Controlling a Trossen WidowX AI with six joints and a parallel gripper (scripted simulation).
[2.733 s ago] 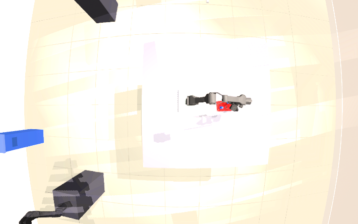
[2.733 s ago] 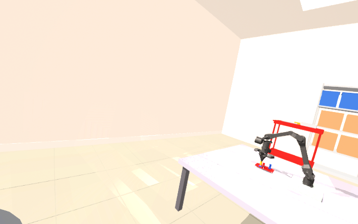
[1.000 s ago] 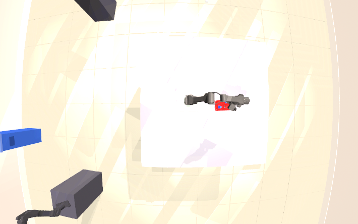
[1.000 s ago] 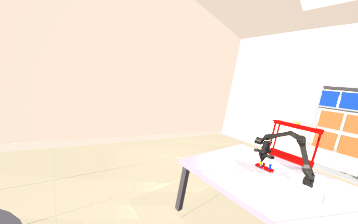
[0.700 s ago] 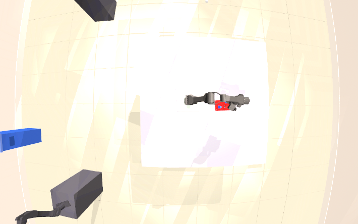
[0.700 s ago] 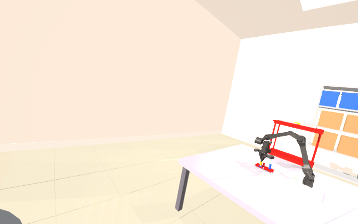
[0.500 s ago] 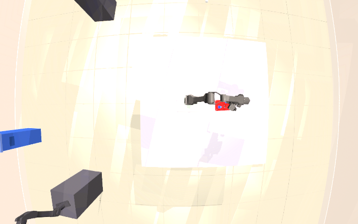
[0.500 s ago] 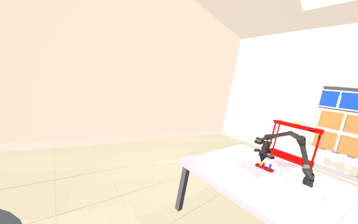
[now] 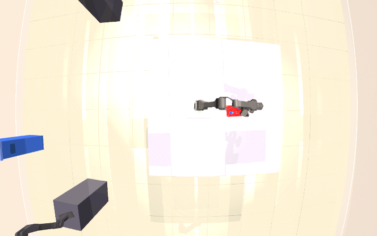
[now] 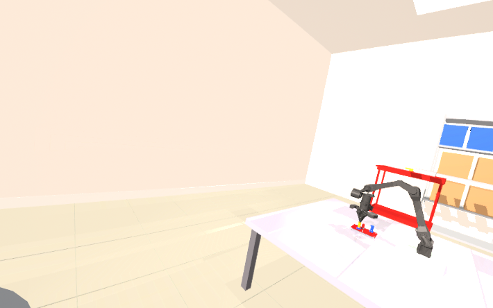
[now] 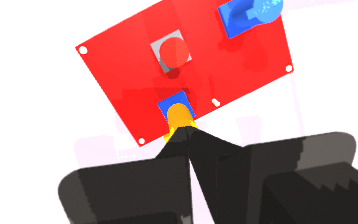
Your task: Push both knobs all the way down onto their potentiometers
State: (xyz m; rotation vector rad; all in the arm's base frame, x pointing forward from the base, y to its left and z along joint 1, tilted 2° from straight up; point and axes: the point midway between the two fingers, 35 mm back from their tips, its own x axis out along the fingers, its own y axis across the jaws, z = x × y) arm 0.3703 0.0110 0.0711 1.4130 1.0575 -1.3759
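My gripper tip is 10 mm above the orange knob. The rest, counted from my gripper tip: blue knob (70 mm behind, 50 mm to the right, 20 mm below).
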